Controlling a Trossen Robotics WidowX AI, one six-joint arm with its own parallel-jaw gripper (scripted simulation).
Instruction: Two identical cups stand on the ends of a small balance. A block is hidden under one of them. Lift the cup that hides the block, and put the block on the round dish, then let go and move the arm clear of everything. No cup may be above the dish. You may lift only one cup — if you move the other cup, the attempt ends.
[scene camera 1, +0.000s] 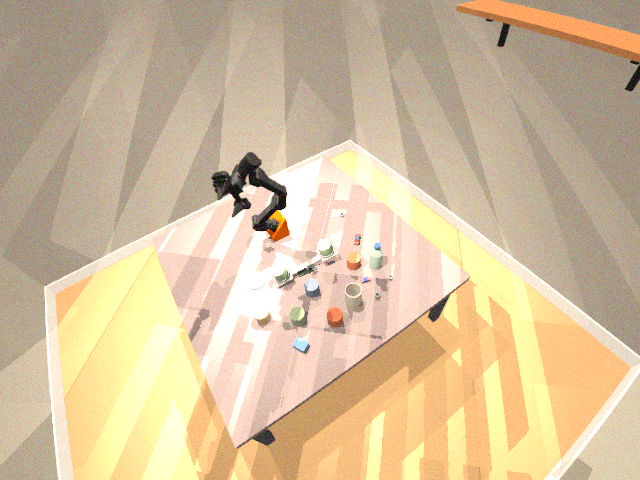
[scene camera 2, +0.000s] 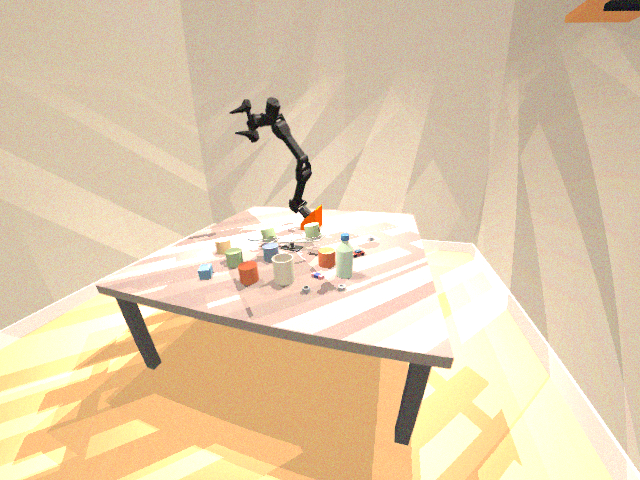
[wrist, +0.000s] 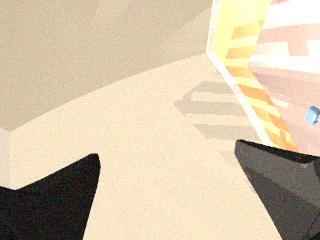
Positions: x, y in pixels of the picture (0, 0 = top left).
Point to my gripper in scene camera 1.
225, 209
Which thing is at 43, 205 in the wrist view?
My gripper.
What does my gripper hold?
Nothing.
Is my gripper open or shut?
Open.
